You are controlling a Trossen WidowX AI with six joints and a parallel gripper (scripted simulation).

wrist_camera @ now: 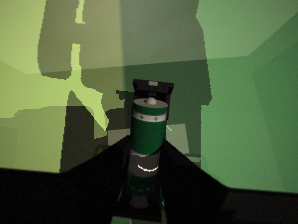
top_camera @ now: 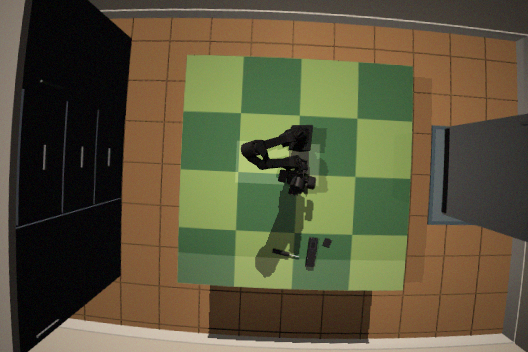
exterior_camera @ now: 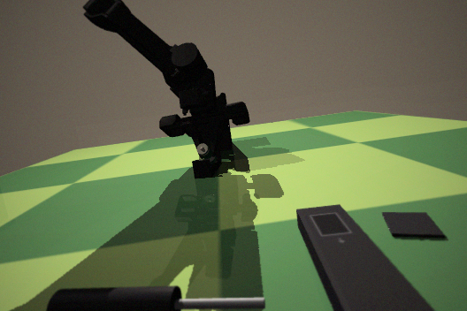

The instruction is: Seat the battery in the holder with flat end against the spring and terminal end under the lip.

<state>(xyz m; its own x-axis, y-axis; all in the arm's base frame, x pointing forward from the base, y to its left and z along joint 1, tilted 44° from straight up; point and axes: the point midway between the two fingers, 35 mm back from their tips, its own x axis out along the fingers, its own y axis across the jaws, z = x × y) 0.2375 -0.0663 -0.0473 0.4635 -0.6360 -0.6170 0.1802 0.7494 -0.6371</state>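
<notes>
Now: gripper tip 1 cm below the battery. The rest, counted from my gripper tip: dark square plate 31 cm ahead, 21 cm to the left, 3 cm below; then screwdriver 38 cm ahead, 2 cm below, 1 cm to the right; then dark remote 37 cm ahead, 12 cm to the left, 1 cm below.
</notes>
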